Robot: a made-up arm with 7 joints.
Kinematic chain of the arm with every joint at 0, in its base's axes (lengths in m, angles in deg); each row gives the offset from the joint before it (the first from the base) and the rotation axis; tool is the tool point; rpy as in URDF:
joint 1: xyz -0.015 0.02 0.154 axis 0 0.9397 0.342
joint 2: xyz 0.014 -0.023 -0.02 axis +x
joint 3: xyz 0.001 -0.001 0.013 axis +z
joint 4: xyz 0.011 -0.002 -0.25 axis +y
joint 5: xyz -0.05 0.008 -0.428 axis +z
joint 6: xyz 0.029 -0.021 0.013 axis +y
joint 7: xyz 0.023 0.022 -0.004 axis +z
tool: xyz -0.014 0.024 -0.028 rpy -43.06 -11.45 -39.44
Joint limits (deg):
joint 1: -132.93..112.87
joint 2: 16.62..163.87
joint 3: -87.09..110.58
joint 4: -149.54..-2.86
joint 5: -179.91..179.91
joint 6: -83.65..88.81
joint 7: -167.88..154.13
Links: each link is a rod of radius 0.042 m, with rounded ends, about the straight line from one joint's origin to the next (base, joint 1, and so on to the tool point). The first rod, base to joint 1, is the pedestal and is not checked.
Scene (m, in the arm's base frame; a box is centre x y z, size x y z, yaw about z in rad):
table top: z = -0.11
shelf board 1: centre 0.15 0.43 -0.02 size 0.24 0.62 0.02 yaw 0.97
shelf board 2: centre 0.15 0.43 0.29 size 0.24 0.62 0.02 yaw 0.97
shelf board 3: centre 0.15 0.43 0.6 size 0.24 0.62 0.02 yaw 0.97
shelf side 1: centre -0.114 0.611 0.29 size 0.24 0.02 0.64 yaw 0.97
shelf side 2: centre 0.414 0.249 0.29 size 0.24 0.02 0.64 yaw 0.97
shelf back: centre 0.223 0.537 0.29 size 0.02 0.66 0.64 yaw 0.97
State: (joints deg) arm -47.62 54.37 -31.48 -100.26 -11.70 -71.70 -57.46
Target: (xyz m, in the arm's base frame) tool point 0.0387 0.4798 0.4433
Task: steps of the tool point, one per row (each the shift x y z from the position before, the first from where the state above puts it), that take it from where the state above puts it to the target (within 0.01 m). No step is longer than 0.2 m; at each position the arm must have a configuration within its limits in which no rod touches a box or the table.
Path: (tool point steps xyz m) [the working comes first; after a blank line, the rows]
Joints at the target: -66.27 140.83 -69.15 -46.52 -20.90 -83.15 -65.02
Straight joint move there: touches shelf board 2, shelf side 2, shelf back.

1: -0.0372 0.0001 0.0212
2: -0.0253 0.0225 0.0120
3: -0.0209 0.0415 0.0170
4: -0.0276 0.0518 0.0252
5: -0.0486 0.0631 0.0925
6: -0.0891 0.0699 0.0703
7: -0.1182 0.0766 0.0255
8: -0.1257 0.0792 -0.0365
9: 0.0424 0.0478 0.0208
10: 0.0401 0.0492 0.0048
11: 0.0308 0.0484 -0.0088
12: 0.0167 0.0443 -0.0168

